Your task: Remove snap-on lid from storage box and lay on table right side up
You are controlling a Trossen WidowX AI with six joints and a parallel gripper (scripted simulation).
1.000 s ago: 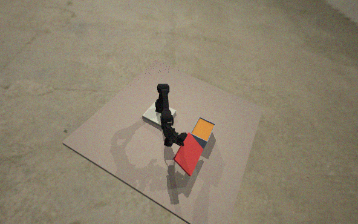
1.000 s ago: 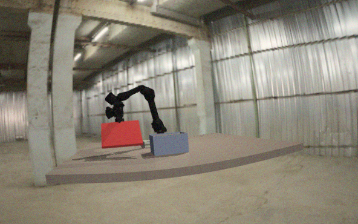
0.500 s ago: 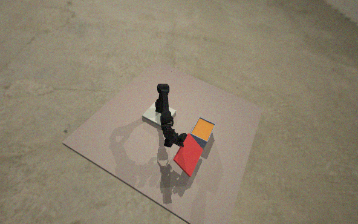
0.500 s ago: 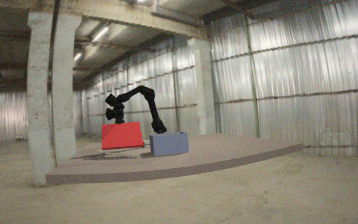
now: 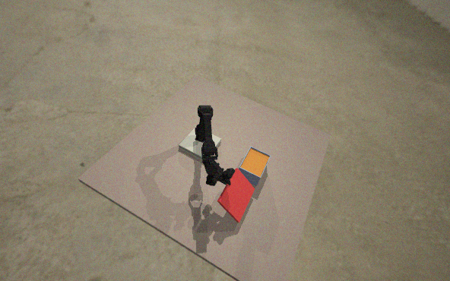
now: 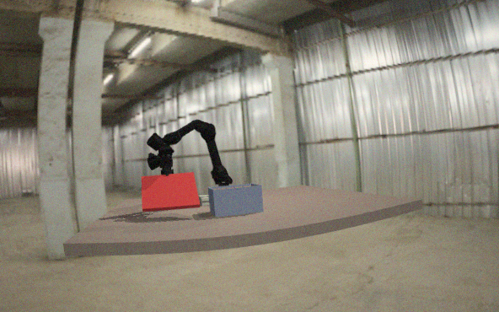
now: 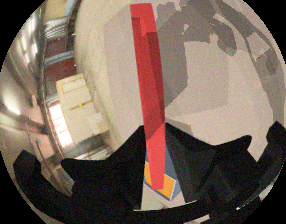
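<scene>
Right now my gripper tip is 70 mm short of the red lid, 50 mm above it and 10 mm to the left of it. The rest, counted from my gripper tip: blue storage box: 270 mm to the left, 110 mm below, 100 mm ahead.
</scene>
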